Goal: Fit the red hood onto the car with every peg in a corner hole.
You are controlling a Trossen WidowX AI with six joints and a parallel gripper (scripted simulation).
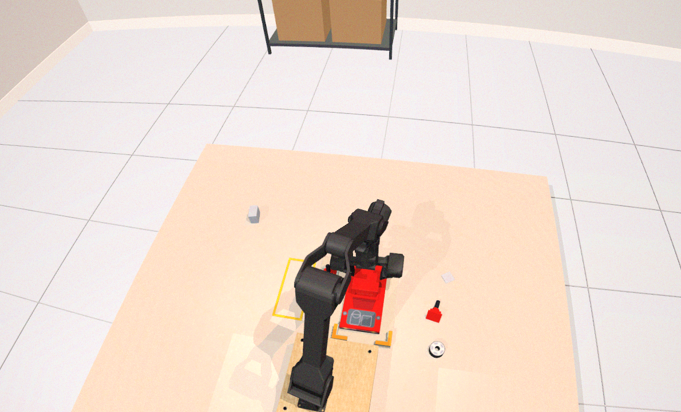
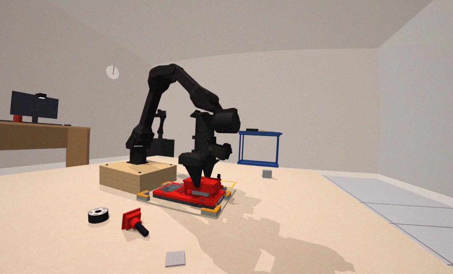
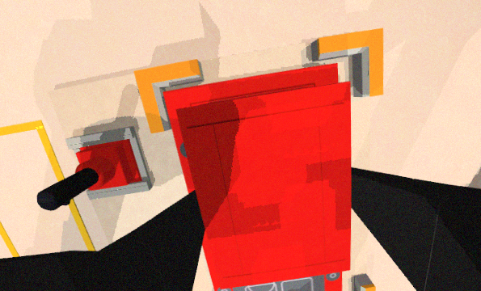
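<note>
The grey engine block is 30 mm below my gripper tip and 10 mm to the left of it. From my gripper tip the other things lie so: orange-cornered jig 40 mm below, 40 mm behind, 10 mm to the left; red hood 10 mm above; small grey plate 230 mm to the right, 60 mm ahead, 50 mm below.
</note>
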